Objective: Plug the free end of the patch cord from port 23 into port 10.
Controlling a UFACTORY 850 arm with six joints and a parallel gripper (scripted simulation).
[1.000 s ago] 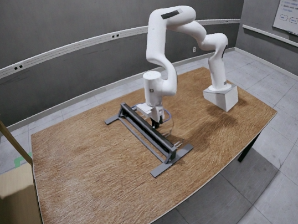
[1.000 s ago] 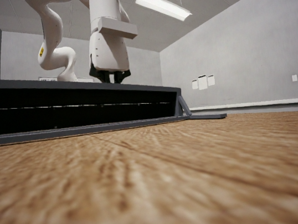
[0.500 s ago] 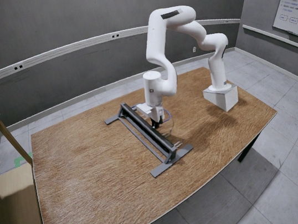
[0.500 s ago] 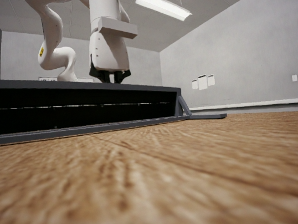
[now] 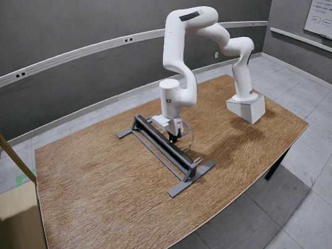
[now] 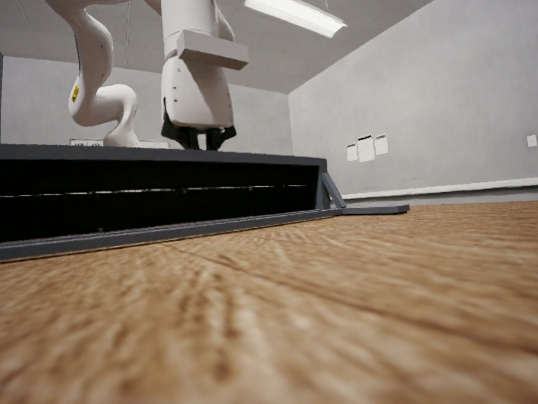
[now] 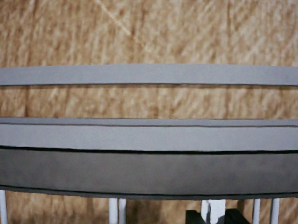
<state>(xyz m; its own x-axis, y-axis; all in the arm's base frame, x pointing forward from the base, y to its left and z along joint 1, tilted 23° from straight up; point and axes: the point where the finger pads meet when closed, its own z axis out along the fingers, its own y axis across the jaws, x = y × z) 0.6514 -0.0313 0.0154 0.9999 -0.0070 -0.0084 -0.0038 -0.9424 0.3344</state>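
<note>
The plug is 2 cm ahead of my hand and 1 cm below it.
</note>
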